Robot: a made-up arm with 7 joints.
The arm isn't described. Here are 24 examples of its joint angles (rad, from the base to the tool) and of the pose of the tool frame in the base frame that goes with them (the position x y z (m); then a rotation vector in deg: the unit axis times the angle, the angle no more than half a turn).
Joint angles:
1: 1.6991 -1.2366 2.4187 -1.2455 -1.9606 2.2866 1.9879
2: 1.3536 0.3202 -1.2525 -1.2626 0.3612 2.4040 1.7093
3: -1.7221 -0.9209 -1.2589 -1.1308 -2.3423 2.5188 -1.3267
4: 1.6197 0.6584 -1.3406 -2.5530 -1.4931 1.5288 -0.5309
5: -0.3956 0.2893 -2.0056 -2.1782 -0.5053 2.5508 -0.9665
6: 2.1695 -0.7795 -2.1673 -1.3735 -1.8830 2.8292 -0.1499
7: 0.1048 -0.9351 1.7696 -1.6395 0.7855 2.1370 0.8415
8: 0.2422 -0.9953 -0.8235 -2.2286 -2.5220 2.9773 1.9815
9: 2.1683 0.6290 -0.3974 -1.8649 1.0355 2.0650 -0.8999
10: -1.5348 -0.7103 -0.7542 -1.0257 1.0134 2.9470 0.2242
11: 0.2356 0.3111 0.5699 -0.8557 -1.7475 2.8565 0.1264
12: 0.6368 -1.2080 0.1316 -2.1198 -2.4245 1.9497 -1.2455
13: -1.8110 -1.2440 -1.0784 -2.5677 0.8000 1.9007 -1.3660
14: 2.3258 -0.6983 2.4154 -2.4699 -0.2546 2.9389 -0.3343
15: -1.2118 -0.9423 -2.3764 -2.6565 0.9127 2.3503 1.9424
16: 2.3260 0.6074 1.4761 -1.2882 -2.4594 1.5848 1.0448
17: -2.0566 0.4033 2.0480 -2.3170 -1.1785 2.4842 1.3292
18: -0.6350 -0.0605 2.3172 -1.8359 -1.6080 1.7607 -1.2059
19: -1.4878 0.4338 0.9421 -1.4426 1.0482 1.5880 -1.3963
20: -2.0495 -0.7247 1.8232 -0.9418 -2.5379 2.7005 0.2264
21: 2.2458 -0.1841 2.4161 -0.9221 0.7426 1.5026 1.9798
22: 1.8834 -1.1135 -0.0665 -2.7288 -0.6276 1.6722 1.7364
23: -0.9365 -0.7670 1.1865 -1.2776 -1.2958 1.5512 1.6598
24: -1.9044 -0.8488 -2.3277 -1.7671 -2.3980 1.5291 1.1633
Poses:
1: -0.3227 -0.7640 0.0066 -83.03 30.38 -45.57
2: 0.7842 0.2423 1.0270 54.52 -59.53 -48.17
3: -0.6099 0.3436 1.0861 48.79 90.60 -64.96
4: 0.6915 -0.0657 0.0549 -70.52 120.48 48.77
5: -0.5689 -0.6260 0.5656 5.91 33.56 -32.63
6: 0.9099 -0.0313 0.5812 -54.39 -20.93 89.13
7: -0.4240 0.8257 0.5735 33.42 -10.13 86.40
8: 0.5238 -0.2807 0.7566 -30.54 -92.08 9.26
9: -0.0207 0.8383 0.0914 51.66 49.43 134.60
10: -0.4687 0.2275 1.2133 102.87 139.30 23.66
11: 0.4642 0.5430 1.0637 -74.46 -84.57 92.10
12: 0.2384 0.4010 1.1736 -126.17 52.50 26.44
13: -0.6972 -0.2685 0.5929 -50.85 -88.56 -18.59
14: -0.0746 -0.5946 -0.0122 12.90 20.29 -21.70
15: -0.3557 -0.1008 -0.1627 -62.54 11.10 14.56
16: -0.8046 -0.3008 0.8709 -83.12 98.94 -119.43
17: 0.7915 0.1548 0.4936 -0.56 -39.75 4.52
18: -0.1555 0.9364 0.5599 117.86 -29.07 -108.47
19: 0.7950 -0.5996 0.6253 49.65 -73.48 71.63
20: 0.8471 0.2969 0.7632 -160.40 33.92 69.85
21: 0.1028 -0.7495 1.1609 43.07 -62.80 -150.61
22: -0.1744 0.6148 0.7571 20.61 -31.70 43.75
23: 0.5227 0.6167 1.0548 -59.31 -109.08 -28.51
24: -0.4217 0.7365 0.1261 -33.14 -89.59 118.53
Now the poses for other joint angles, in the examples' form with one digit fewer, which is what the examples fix.
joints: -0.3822 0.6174 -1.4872 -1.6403 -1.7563 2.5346 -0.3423
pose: 0.033 -0.881 0.566 -25.4 101.3 17.0
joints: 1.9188 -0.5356 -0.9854 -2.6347 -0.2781 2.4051 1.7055
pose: 0.348 0.664 0.398 31.0 3.8 -1.6
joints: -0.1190 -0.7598 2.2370 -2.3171 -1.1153 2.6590 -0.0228
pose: -0.266 0.571 -0.019 70.3 6.4 -132.2
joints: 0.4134 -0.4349 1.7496 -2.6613 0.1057 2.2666 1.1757
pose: -0.209 0.608 0.096 -12.2 -9.3 77.3
